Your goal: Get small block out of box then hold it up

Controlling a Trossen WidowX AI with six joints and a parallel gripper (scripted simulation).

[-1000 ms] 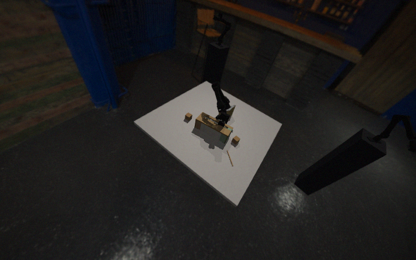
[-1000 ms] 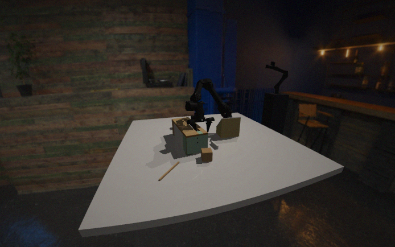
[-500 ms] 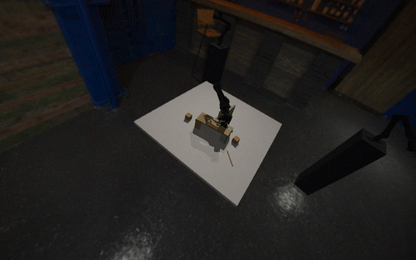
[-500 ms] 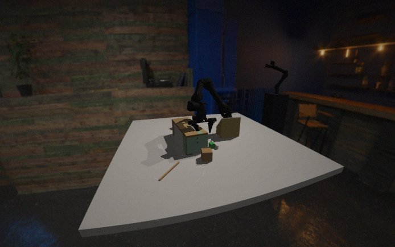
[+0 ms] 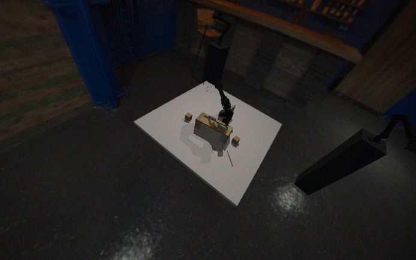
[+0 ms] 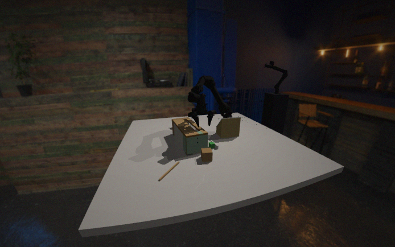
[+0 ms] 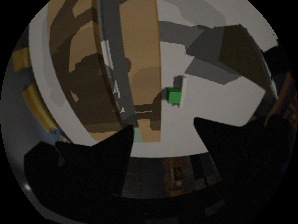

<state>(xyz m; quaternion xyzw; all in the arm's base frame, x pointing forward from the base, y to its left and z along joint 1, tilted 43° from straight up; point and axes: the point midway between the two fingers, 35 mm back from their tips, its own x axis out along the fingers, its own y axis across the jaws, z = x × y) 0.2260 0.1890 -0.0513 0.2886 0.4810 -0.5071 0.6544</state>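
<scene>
Now: gripper tip 5 cm past the small green block, 2 cm to the right of it and 13 cm above it. Round my gripper tip: thin wooden stick: 22 cm ahead, 26 cm to the left, 14 cm below; box: 7 cm ahead, 11 cm to the right, 8 cm below.
</scene>
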